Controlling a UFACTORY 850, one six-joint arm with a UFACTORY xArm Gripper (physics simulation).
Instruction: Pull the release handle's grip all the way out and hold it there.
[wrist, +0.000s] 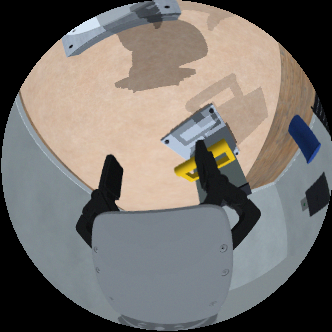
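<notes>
The release handle's yellow grip (184, 170) is a slotted loop right of centre in the wrist view. It stands out from a dark grey-green housing (231, 175) with a silver mounting plate (174, 141) behind it. My gripper (154, 154) is open wide, with nothing between its fingers. Its right finger overlaps the yellow grip in the view and hides part of the loop; whether they touch I cannot tell. Its left finger is well to the left, seen against the tan surface. Part of the housing is hidden behind the right finger.
A curved silver metal bracket (117, 26) is at the top left, on the tan table top (90, 105). A wooden floor strip (295, 75) runs along the right. Beyond it are a blue cylinder-like object (304, 138) and a dark panel (318, 194). Shadows lie across the table top.
</notes>
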